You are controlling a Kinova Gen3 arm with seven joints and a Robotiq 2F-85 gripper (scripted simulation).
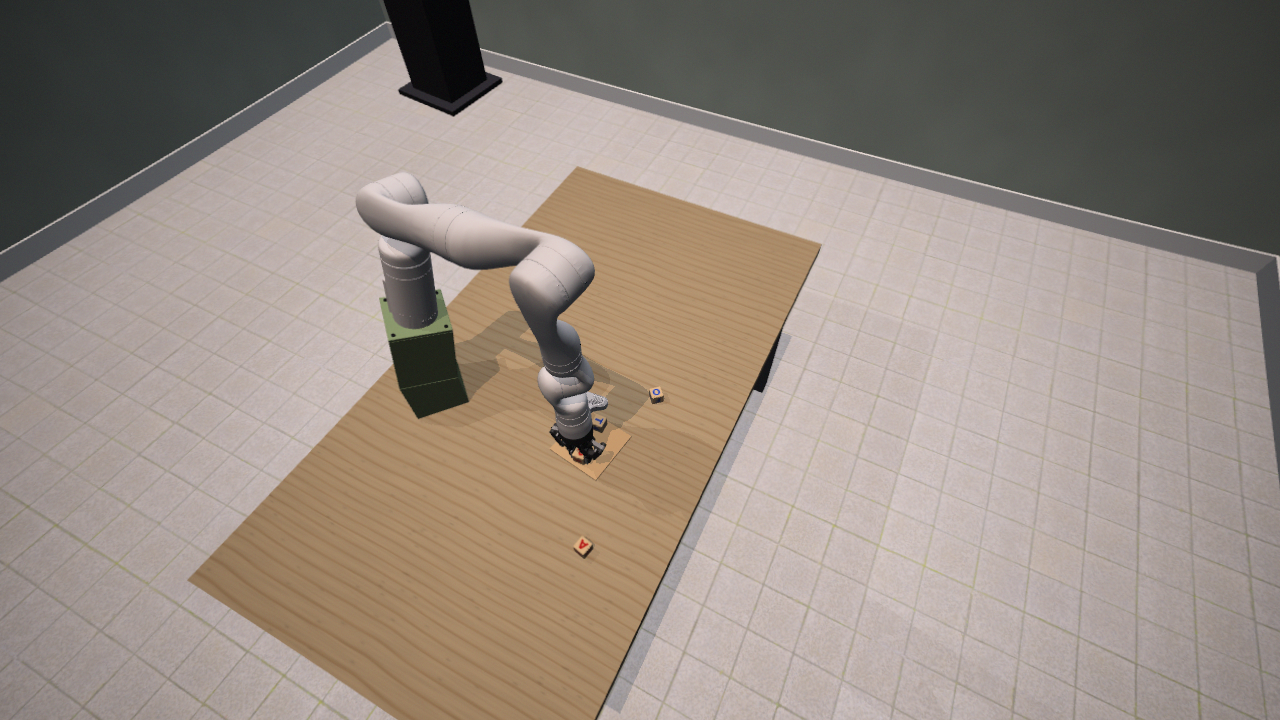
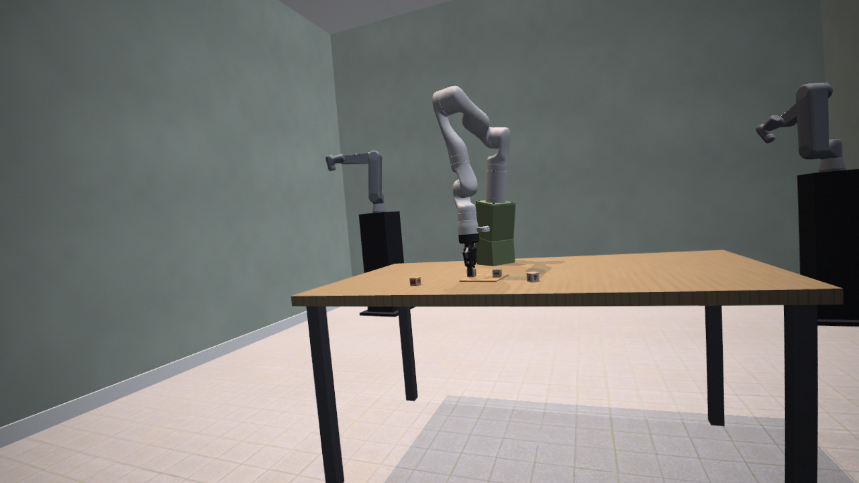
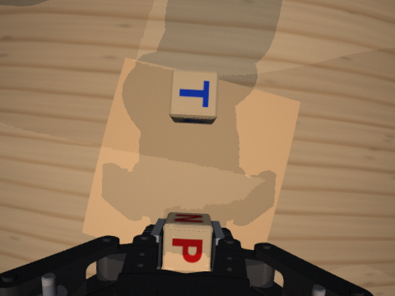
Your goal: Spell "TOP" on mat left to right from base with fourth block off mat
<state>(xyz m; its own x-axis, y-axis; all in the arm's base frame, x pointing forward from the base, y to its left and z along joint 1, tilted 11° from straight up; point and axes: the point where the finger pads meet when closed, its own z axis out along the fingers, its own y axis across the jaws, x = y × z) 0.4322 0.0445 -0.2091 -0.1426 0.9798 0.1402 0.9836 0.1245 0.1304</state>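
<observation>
The tan mat is 10 mm behind my hand, 50 mm to the left of it and 30 mm below it.
</observation>
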